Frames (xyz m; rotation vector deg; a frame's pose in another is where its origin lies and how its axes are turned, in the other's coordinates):
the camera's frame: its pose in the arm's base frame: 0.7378 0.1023 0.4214 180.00 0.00 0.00
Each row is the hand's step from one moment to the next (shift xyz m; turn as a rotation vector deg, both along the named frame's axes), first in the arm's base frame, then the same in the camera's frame.
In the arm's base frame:
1: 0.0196 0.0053 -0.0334 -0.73 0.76 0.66
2: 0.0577 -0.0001 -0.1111 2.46 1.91 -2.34
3: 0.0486 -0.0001 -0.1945 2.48 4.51 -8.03
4: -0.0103 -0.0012 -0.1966 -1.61 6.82 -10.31
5: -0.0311 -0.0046 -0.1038 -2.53 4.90 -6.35
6: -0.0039 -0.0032 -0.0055 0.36 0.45 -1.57
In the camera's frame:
1: 0.0196 -0.0053 0.0334 -0.73 -0.76 -0.66
2: 0.0577 0.0001 0.1111 2.46 -1.91 2.34
3: 0.0486 0.0001 0.1945 2.48 -4.51 8.03
4: -0.0103 0.0012 0.1966 -1.61 -6.82 10.31
5: -0.0311 0.0046 0.1038 -2.53 -4.90 6.35
6: -0.0039 0.0032 0.0055 0.36 -0.45 1.57

